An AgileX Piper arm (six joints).
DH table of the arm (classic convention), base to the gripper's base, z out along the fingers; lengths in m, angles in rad. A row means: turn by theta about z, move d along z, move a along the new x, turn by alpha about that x. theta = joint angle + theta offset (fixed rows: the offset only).
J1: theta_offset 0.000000, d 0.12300, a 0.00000, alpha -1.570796
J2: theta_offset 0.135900, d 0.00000, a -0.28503, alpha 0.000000
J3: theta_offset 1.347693, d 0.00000, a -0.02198, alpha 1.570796
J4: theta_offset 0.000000, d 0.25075, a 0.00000, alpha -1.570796
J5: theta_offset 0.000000, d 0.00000, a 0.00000, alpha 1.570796
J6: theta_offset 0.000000, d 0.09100, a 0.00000, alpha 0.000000
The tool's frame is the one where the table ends.
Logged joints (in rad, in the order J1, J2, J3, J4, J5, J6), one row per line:
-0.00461, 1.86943, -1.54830, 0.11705, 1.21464, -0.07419
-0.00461, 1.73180, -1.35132, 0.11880, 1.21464, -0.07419
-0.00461, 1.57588, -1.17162, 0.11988, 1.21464, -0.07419
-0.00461, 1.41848, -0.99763, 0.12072, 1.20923, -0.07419
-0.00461, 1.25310, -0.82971, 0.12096, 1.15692, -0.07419
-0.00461, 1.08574, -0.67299, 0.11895, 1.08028, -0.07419
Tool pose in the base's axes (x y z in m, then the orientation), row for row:
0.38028, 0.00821, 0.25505, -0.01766, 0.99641, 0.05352, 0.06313
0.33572, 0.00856, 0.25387, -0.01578, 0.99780, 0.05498, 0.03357
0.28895, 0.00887, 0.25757, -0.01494, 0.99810, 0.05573, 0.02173
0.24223, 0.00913, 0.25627, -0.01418, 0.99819, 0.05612, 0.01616
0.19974, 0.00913, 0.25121, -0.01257, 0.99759, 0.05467, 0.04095
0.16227, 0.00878, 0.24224, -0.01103, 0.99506, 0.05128, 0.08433
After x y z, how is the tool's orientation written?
As a quaternion, x y z w.
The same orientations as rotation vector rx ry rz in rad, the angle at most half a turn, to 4 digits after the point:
-0.0534, 3.0104, 0.1617
-0.0485, 3.0694, 0.1691
-0.0463, 3.0930, 0.1727
-0.0441, 3.1041, 0.1745
-0.0385, 3.0548, 0.1674
-0.0329, 2.9686, 0.1530

